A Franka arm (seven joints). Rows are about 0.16 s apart.
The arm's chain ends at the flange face. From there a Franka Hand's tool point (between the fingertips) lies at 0.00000 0.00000 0.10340 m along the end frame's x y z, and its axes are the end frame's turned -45 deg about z.
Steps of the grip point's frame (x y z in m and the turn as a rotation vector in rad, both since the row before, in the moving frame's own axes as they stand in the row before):
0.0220 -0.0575 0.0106 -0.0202 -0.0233 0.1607
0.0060 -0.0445 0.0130 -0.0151 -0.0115 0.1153
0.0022 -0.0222 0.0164 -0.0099 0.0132 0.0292
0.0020 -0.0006 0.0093 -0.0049 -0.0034 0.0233
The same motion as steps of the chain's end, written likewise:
-0.0246 -0.0594 0.0106 -0.0308 -0.0022 0.1607
-0.0274 -0.0377 0.0130 -0.0188 0.0025 0.1153
-0.0158 -0.0170 0.0164 0.0023 0.0163 0.0292
0.0009 -0.0024 0.0093 -0.0059 0.0011 0.0233

